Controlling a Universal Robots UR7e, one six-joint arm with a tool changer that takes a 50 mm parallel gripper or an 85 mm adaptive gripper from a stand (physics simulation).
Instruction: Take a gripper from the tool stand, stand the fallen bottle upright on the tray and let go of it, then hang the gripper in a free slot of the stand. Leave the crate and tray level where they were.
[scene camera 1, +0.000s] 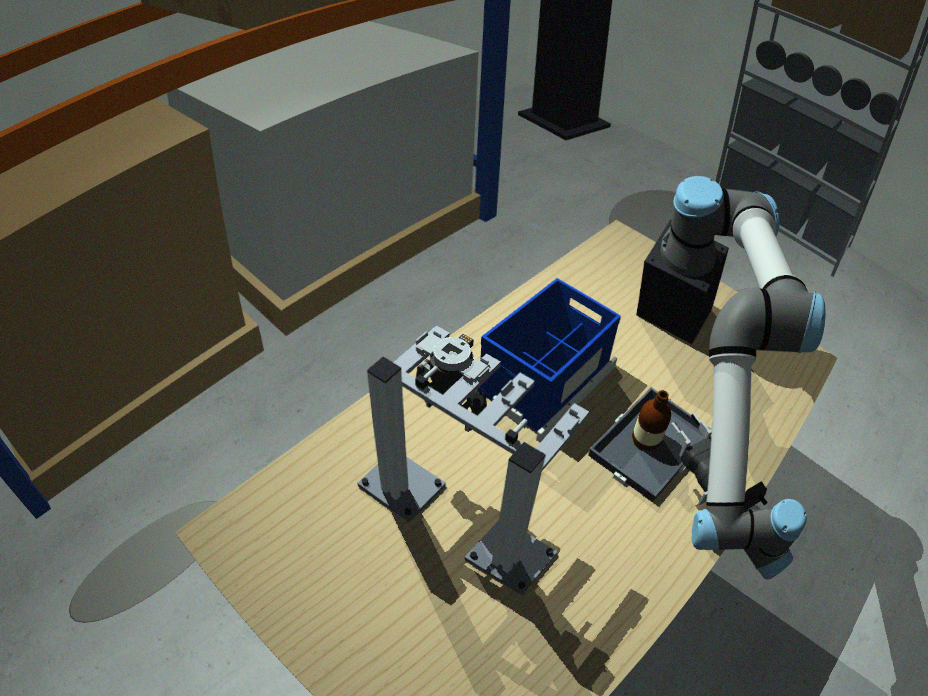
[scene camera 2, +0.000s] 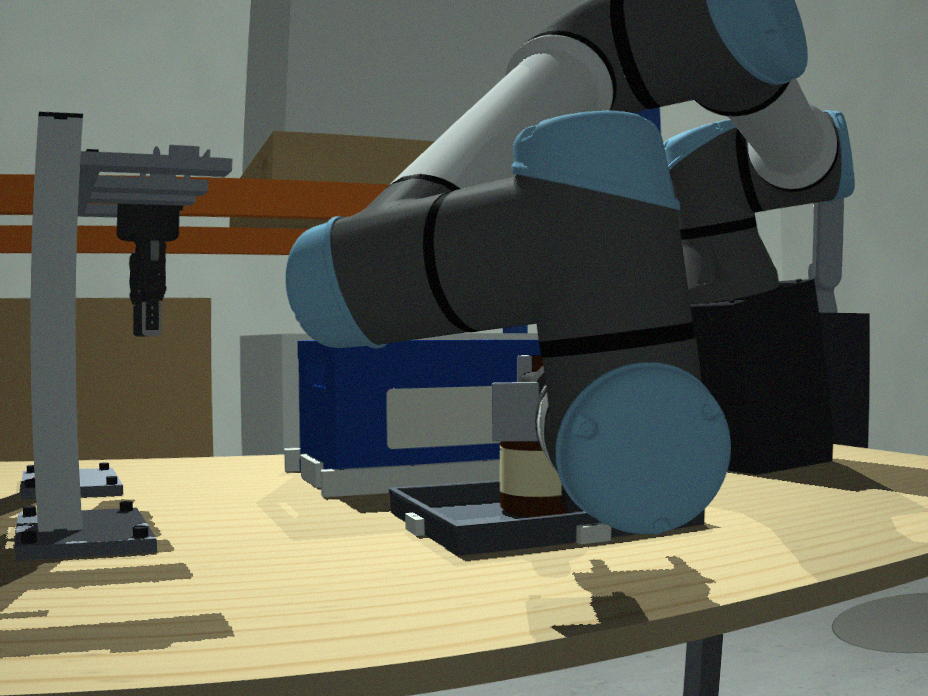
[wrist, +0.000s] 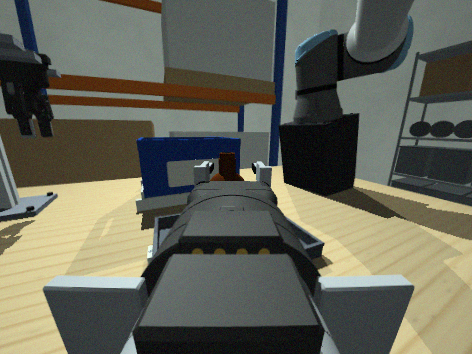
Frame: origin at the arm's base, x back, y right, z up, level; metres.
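Seen in the pictures: arm's base, link origin: (scene camera 1: 688, 253) (scene camera 2: 726, 293) (wrist: 316, 119).
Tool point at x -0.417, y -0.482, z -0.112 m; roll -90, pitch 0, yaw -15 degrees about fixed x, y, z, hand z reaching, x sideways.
Pixels of each thing's middle, then the offset from my tool point to it. "spot": a spot on its surface instead.
- brown bottle, body centre: (scene camera 2: 537, 434) (wrist: 227, 195) (scene camera 1: 654, 417) dx +0.058, dy +0.259, dz -0.044 m
- dark tray, body centre: (scene camera 2: 542, 507) (wrist: 229, 235) (scene camera 1: 652, 442) dx +0.057, dy +0.240, dz -0.114 m
- blue crate, body centre: (scene camera 2: 418, 408) (scene camera 1: 550, 353) (wrist: 189, 165) dx -0.003, dy +0.543, dz -0.039 m
- stand's second post, surface spot: (scene camera 1: 517, 505) spot: dx -0.414, dy +0.211, dz +0.142 m
The brown bottle (scene camera 1: 652, 425) (scene camera 2: 529, 468) (wrist: 227, 165) with a cream label stands upright on the dark tray (scene camera 1: 622, 458) (scene camera 2: 509, 537) (wrist: 313, 249), which lies level. My gripper (scene camera 1: 690, 428) (wrist: 232, 172) is horizontal and open, its fingers apart and clear of the bottle on the table-edge side; the wrist hides most of it in scene camera 2. The blue crate (scene camera 1: 541, 398) (scene camera 2: 343, 419) (wrist: 154, 171) stands level behind the tray. The tool stand (scene camera 1: 388, 434) (scene camera 2: 56, 322) holds another gripper (scene camera 2: 148, 273) (wrist: 27, 97); its slot nearer the tray is free.
Small light locating blocks (scene camera 2: 593, 533) (scene camera 2: 414, 523) sit against the tray. The stand's second post (scene camera 1: 517, 505) rises near the front of the table. The robot's black pedestal (scene camera 1: 678, 295) (wrist: 320, 152) stands to the right of the crate. Storage racks stand beyond the table.
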